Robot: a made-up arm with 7 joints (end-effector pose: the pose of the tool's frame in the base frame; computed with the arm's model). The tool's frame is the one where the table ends. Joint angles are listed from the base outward.
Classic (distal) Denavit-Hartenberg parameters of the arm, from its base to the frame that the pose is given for. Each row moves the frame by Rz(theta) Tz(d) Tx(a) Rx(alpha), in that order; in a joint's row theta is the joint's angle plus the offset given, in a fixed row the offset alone. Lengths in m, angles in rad.
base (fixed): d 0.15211  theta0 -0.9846  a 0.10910  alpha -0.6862
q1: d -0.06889  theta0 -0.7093  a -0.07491  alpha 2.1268
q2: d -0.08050  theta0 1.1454  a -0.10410  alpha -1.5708
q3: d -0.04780  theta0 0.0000  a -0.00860  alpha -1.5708
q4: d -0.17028  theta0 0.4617  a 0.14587  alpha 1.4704
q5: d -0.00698  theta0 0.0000  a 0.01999  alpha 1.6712
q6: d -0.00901  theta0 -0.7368  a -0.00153  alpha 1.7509
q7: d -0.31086  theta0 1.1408  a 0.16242  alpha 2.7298
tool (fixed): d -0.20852  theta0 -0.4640  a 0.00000  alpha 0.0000
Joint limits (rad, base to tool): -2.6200..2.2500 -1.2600..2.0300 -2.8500..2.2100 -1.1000..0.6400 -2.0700..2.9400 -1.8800..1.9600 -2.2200..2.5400
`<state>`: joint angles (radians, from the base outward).
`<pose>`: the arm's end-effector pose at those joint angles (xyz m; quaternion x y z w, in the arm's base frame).
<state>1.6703 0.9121 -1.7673 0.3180 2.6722 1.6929 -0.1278</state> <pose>0.1527 -0.2422 -0.0401 0.6049 -0.5791 0.1526 0.5249</pose>
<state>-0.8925 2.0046 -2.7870 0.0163 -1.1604 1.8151 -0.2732</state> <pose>0.1775 -0.3134 0.2563 0.9167 -0.2976 -0.2368 0.1228</pose>
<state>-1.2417 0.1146 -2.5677 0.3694 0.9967 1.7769 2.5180</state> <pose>0.2213 -0.4271 0.1091 0.7573 -0.0264 0.3454 0.5536</pose>
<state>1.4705 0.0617 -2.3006 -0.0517 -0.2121 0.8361 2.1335</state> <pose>-0.1645 0.0362 0.0429 -0.2132 -0.5385 -0.2222 0.7843</pose>
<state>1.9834 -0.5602 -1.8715 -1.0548 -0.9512 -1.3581 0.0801</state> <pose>-0.5098 0.0020 0.1820 -0.4862 -0.6978 0.4789 0.2177</pose>
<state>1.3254 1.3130 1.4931 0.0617 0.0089 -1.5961 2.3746</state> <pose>0.3292 0.1416 0.2014 0.0052 0.2788 0.2765 0.9197</pose>
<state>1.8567 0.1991 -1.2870 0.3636 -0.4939 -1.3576 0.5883</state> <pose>-0.2557 -0.2084 -0.2892 -0.2014 0.9647 0.1262 0.1138</pose>
